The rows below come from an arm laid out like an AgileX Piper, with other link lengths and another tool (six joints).
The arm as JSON. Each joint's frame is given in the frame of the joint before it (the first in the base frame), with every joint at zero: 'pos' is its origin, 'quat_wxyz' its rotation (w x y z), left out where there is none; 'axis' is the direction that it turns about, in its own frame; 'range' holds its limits. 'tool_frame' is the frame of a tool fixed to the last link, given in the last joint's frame.
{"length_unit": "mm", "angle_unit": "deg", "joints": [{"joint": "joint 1", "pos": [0.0, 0.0, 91.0], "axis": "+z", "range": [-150.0, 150.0]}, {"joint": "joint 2", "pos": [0.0, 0.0, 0.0], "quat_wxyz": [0.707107, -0.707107, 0.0, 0.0], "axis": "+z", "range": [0.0, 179.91]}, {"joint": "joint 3", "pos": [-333.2, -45.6, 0.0], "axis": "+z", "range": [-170.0, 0.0]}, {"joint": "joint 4", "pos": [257.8, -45.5, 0.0], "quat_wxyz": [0.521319, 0.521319, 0.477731, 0.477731], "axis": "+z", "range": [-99.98, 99.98]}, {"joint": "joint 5", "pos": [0.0, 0.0, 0.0], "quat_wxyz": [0.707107, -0.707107, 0.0, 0.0], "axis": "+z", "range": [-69.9, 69.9]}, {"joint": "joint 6", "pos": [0.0, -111.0, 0.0], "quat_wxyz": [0.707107, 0.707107, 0.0, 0.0], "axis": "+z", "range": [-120.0, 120.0]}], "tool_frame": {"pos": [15.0, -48.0, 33.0], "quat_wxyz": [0.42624, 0.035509, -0.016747, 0.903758]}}
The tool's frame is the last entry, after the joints.
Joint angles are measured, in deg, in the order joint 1, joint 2, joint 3, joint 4, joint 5, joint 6. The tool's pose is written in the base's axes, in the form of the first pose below.
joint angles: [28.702, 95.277, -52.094, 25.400, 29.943, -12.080]
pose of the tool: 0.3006 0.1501 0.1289 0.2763 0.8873 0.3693 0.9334 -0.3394 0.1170
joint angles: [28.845, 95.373, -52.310, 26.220, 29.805, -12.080]
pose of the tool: 0.3009 0.1525 0.1293 0.2832 0.8810 0.3790 0.9310 -0.3474 0.1118
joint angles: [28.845, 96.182, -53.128, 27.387, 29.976, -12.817]
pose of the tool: 0.3042 0.1563 0.1281 0.2853 0.8770 0.3866 0.9316 -0.3486 0.1033
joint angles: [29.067, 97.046, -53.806, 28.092, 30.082, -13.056]
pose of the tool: 0.3064 0.1603 0.1259 0.2877 0.8751 0.3893 0.9325 -0.3485 0.0943
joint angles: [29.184, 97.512, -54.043, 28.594, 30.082, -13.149]
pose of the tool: 0.3070 0.1623 0.1241 0.2918 0.8731 0.3907 0.9324 -0.3507 0.0873
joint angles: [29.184, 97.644, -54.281, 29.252, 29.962, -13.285]
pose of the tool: 0.3080 0.1639 0.1244 0.2968 0.8680 0.3981 0.9303 -0.3569 0.0843
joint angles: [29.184, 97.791, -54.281, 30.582, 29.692, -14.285]
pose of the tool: 0.3084 0.1657 0.1238 0.2975 0.8632 0.4080 0.9300 -0.3587 0.0808
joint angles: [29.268, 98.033, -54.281, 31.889, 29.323, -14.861]
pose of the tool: 0.3087 0.1679 0.1226 0.3041 0.8562 0.4175 0.9277 -0.3658 0.0743
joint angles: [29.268, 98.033, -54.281, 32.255, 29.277, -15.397]
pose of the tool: 0.3089 0.1684 0.1227 0.2999 0.8565 0.4201 0.9289 -0.3624 0.0757
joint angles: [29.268, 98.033, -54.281, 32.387, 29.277, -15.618]
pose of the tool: 0.3090 0.1686 0.1227 0.2979 0.8568 0.4209 0.9296 -0.3607 0.0762
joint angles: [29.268, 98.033, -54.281, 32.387, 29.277, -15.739]
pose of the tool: 0.3091 0.1686 0.1228 0.2960 0.8575 0.4208 0.9302 -0.3589 0.0772
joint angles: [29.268, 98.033, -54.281, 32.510, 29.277, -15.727]
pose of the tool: 0.3090 0.1687 0.1228 0.2977 0.8564 0.4218 0.9297 -0.3605 0.0758
